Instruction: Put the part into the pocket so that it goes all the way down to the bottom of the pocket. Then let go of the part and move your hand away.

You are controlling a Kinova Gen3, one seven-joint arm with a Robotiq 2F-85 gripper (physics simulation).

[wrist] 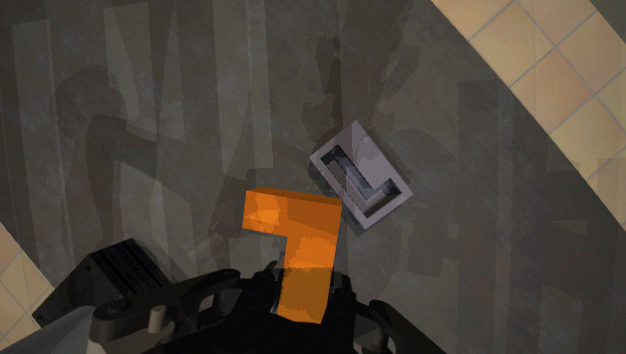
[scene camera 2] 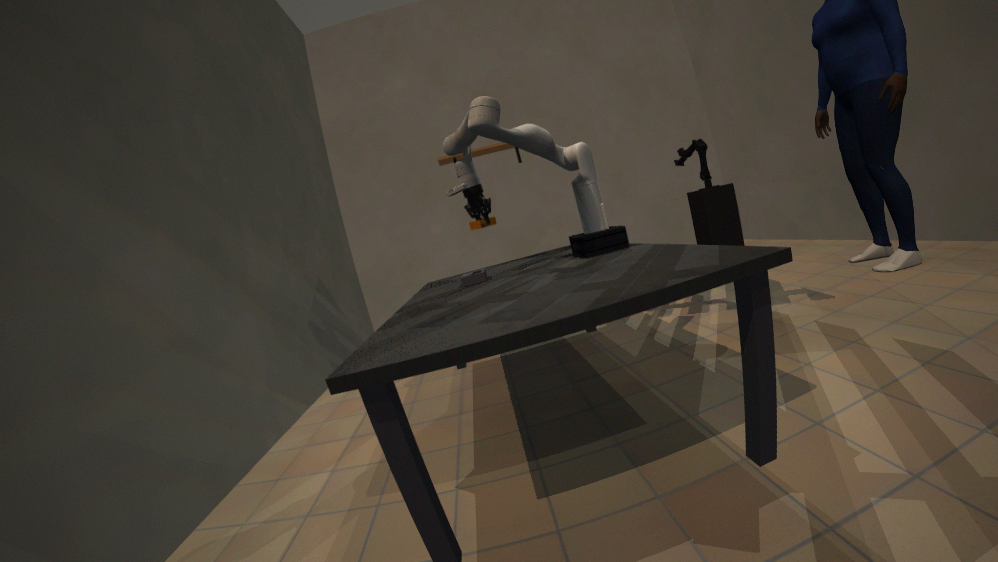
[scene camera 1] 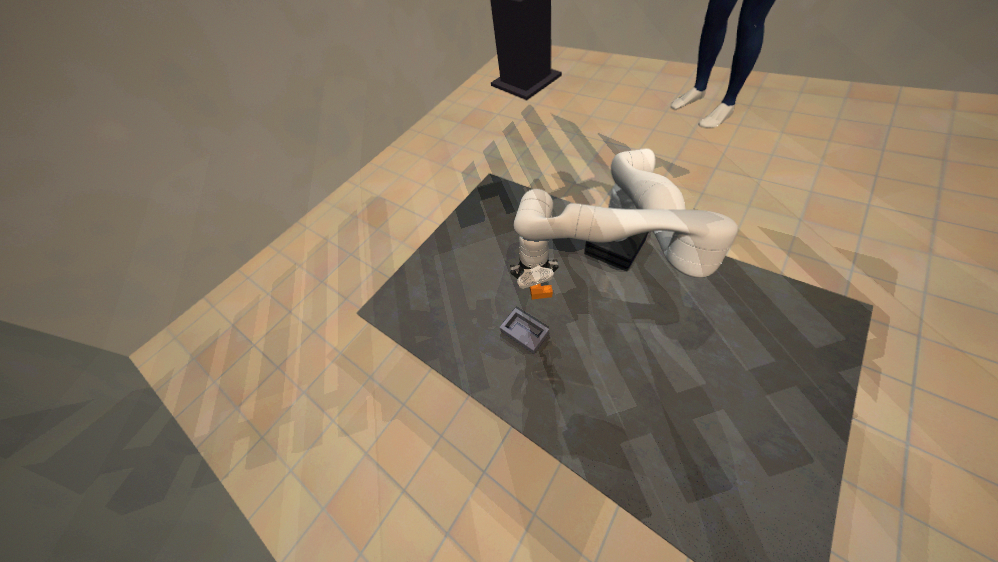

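Pixels of known places: gripper, fingertip midpoint: [wrist: 309, 273] [scene camera 2: 485, 226]; arm's base at its link origin: [scene camera 2: 596, 231].
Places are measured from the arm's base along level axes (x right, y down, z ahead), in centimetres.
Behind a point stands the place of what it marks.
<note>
The orange L-shaped part [scene camera 1: 541, 291] @(z 42.6, x -2.7, y -14.5 cm) [scene camera 2: 477, 224] @(z 42.0, x -4.0, y -13.0 cm) [wrist: 310, 240] @(z 42.5, x -0.5, y -14.6 cm) is held in my gripper [scene camera 1: 536, 284] @(z 40.4, x 2.5, y -11.8 cm) [scene camera 2: 483, 216] @(z 40.4, x 2.5, y -11.8 cm) [wrist: 309, 273] @(z 40.4, x 2.5, y -11.8 cm), which is shut on its long arm. The part hangs well above the table. The grey block [scene camera 1: 516, 340] @(z 53.5, x -0.5, y 5.8 cm) [scene camera 2: 473, 278] @(z 48.0, x -6.8, y 5.7 cm) [wrist: 380, 165] @(z 52.2, x 0.3, y 4.3 cm) lies on the table, with its L-shaped pocket [wrist: 350, 175] @(z 47.9, x -0.4, y 7.4 cm) facing up. In the wrist view the block is up and right of the part. There the part's long arm points down and its short arm left; the pocket's long arm points up-left and its short arm up-right. The fingertips are partly hidden in shadow.
The dark table [scene camera 1: 698, 418] @(z 35.4, x -52.2, y 8.0 cm) [scene camera 2: 558, 279] @(z 18.8, x -40.6, y 7.9 cm) [wrist: 190, 75] @(z 33.2, x -29.3, y 7.9 cm) carries the block and my arm's black base [scene camera 1: 614, 254] @(z 8.1, x -5.2, y 1.2 cm) [scene camera 2: 599, 241] @(z 1.2, x -9.8, y 3.3 cm) [wrist: 115, 270] @(z 7.8, x -6.7, y 1.9 cm). A dark pedestal [scene camera 1: 523, 48] [scene camera 2: 715, 216] and a person [scene camera 1: 743, 55] [scene camera 2: 866, 132] stand beyond the table.
</note>
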